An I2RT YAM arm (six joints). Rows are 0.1 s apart.
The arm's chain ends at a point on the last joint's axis. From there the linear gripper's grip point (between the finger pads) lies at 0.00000 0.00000 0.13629 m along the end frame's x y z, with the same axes.
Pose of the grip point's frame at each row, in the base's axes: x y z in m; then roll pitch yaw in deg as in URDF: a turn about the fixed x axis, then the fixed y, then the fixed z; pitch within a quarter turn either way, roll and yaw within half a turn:
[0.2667 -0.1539 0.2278 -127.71 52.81 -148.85]
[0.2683 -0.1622 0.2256 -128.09 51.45 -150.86]
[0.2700 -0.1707 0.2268 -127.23 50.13 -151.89]
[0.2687 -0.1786 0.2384 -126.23 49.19 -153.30]
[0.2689 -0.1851 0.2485 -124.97 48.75 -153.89]
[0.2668 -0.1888 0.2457 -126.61 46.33 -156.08]
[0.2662 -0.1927 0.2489 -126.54 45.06 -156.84]
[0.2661 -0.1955 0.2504 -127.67 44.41 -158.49]
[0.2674 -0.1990 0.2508 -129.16 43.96 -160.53]
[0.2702 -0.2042 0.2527 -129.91 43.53 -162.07]
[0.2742 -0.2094 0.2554 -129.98 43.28 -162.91]
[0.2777 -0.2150 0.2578 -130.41 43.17 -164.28]
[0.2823 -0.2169 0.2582 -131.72 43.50 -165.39]
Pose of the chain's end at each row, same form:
[0.1541 -0.0960 0.2782 -127.71 52.81 -148.85]
[0.1586 -0.1005 0.2780 -128.09 51.45 -150.86]
[0.1630 -0.1048 0.2797 -127.23 50.13 -151.89]
[0.1648 -0.1078 0.2910 -126.23 49.19 -153.30]
[0.1670 -0.1107 0.3000 -124.97 48.75 -153.89]
[0.1687 -0.1126 0.3018 -126.61 46.33 -156.08]
[0.1703 -0.1146 0.3062 -126.54 45.06 -156.84]
[0.1723 -0.1165 0.3099 -127.67 44.41 -158.49]
[0.1758 -0.1193 0.3128 -129.16 43.96 -160.53]
[0.1807 -0.1233 0.3161 -129.91 43.53 -162.07]
[0.1861 -0.1272 0.3192 -129.98 43.28 -162.91]
[0.1914 -0.1315 0.3222 -130.41 43.17 -164.28]
[0.1962 -0.1342 0.3240 -131.72 43.50 -165.39]

